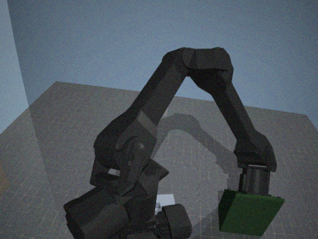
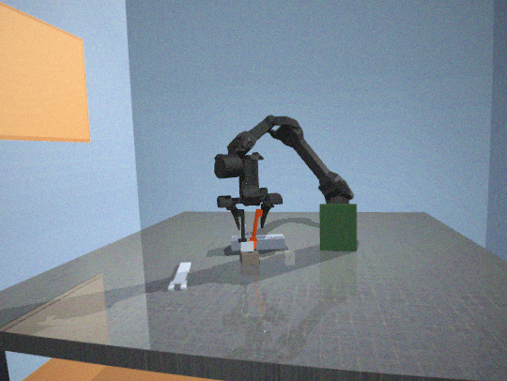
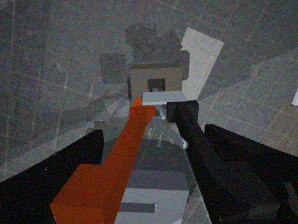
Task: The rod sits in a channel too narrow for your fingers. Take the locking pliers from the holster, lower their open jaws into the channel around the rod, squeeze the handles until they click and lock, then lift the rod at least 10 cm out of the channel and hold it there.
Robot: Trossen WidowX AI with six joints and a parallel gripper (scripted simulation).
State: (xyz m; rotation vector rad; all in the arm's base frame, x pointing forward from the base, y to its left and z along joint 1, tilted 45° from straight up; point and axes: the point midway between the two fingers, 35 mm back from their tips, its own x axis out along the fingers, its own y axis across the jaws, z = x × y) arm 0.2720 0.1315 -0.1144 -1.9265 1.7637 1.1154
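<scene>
My gripper tip is now 160 mm to the left of the grey channel block, 80 mm above it and 10 mm short of it. Round my gripper tip: brown holster (90 mm below, 10 mm ahead); orange handle (20 mm behind, 10 mm to the right); small white forked piece (160 mm to the left, 160 mm ahead, 100 mm below).
</scene>
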